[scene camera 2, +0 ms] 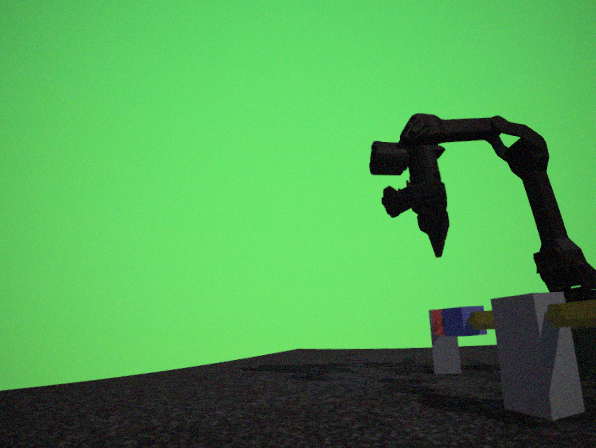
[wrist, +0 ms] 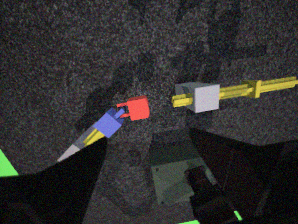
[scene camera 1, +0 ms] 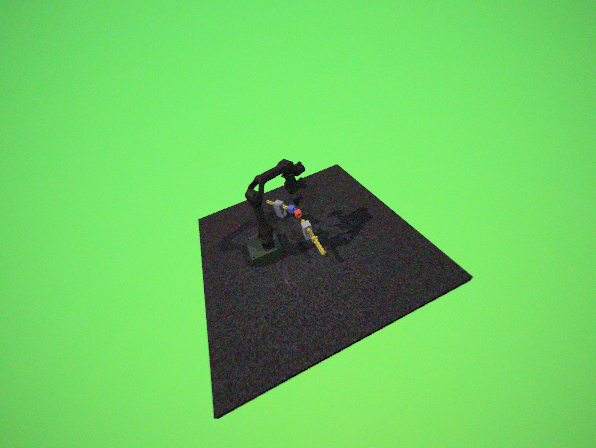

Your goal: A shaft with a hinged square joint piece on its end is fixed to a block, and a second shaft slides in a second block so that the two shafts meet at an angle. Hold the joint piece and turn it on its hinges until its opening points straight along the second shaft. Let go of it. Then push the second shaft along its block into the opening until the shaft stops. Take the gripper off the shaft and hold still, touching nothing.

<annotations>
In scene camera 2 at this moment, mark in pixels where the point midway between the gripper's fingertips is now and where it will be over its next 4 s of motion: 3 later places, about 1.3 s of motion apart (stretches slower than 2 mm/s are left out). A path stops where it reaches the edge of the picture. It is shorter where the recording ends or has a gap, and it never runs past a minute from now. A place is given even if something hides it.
The gripper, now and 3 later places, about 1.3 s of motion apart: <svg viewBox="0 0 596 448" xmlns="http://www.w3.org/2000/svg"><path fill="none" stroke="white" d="M437 252L438 281L428 293L435 298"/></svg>
</annotations>
